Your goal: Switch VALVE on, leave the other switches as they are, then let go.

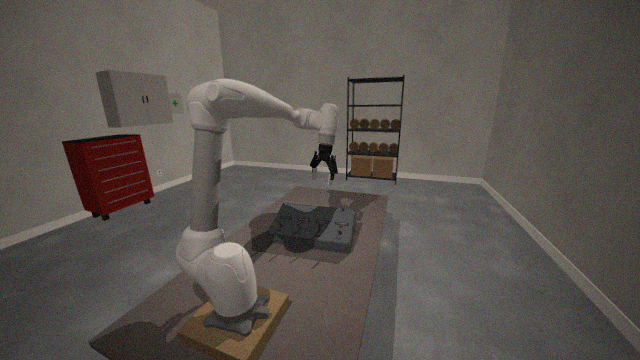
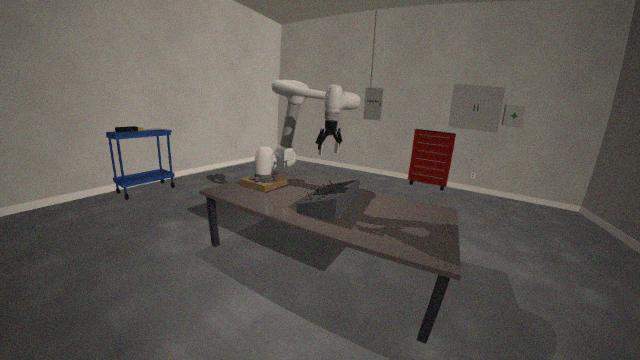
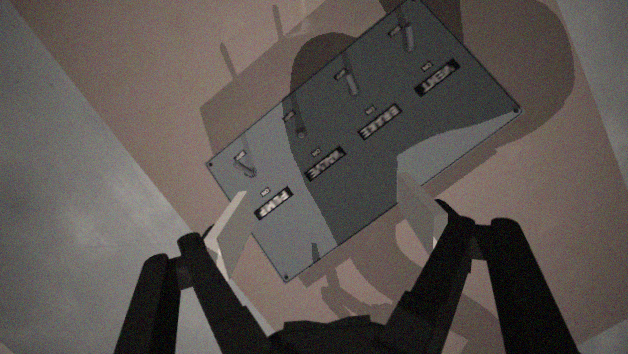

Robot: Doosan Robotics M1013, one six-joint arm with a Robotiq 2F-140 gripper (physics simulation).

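Note:
There is a grey switch panel (image 3: 421, 109) that I can see, and with it my own gripper (image 3: 323, 199).

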